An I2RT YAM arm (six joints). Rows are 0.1 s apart.
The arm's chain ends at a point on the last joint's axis. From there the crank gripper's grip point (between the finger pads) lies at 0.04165 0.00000 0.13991 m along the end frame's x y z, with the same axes.
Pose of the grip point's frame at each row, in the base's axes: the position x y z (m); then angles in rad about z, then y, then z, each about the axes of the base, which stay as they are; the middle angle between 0 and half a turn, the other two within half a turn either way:
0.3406 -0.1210 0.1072 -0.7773 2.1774 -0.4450
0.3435 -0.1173 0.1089 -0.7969 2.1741 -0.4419
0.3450 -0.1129 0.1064 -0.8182 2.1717 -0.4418
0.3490 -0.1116 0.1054 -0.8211 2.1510 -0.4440
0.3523 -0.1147 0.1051 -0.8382 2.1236 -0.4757
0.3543 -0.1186 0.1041 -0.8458 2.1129 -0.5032
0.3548 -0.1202 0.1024 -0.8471 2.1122 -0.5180
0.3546 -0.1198 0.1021 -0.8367 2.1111 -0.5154
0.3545 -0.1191 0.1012 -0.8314 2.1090 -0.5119
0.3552 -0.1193 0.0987 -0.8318 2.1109 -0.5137
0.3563 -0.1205 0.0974 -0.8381 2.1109 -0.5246
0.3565 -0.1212 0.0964 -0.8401 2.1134 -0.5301
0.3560 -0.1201 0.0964 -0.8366 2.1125 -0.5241
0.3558 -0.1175 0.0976 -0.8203 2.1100 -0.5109
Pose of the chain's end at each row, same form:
0.2647 -0.0524 0.2114 -0.7773 2.1774 -0.4450
0.2670 -0.0482 0.2123 -0.7969 2.1741 -0.4419
0.2682 -0.0430 0.2090 -0.8182 2.1717 -0.4418
0.2705 -0.0405 0.2058 -0.8211 2.1510 -0.4440
0.2736 -0.0393 0.2023 -0.8382 2.1236 -0.4757
0.2768 -0.0404 0.1999 -0.8458 2.1129 -0.5032
0.2784 -0.0408 0.1981 -0.8471 2.1122 -0.5180
0.2779 -0.0408 0.1980 -0.8367 2.1111 -0.5154
0.2774 -0.0405 0.1970 -0.8314 2.1090 -0.5119
0.2784 -0.0406 0.1947 -0.8318 2.1109 -0.5137
0.2803 -0.0408 0.1932 -0.8381 2.1109 -0.5246
0.2812 -0.0411 0.1924 -0.8401 2.1134 -0.5301
0.2801 -0.0405 0.1924 -0.8366 2.1125 -0.5241
0.2787 -0.0394 0.1938 -0.8203 2.1100 -0.5109

